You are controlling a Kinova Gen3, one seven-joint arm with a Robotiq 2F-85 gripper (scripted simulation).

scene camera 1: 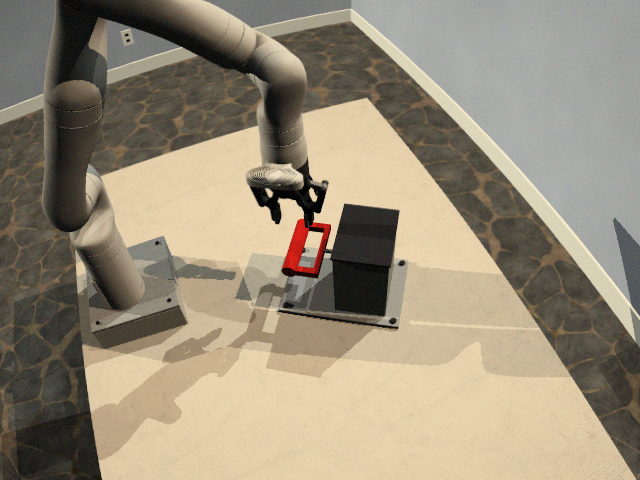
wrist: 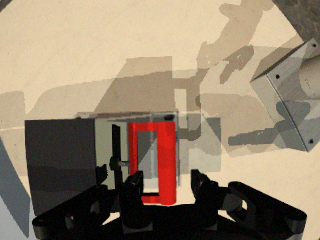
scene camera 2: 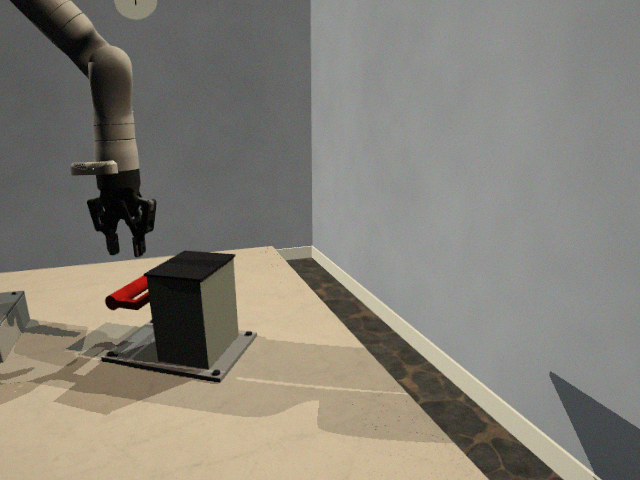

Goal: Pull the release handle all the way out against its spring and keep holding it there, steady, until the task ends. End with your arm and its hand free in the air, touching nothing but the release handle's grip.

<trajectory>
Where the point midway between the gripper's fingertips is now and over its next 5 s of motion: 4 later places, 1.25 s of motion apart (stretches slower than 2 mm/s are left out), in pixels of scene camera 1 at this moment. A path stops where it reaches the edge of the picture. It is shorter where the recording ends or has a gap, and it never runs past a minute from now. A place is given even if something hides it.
My gripper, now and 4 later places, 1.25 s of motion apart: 293, 222; 295, 236; 296, 241; 297, 252; 278, 251
</trajectory>
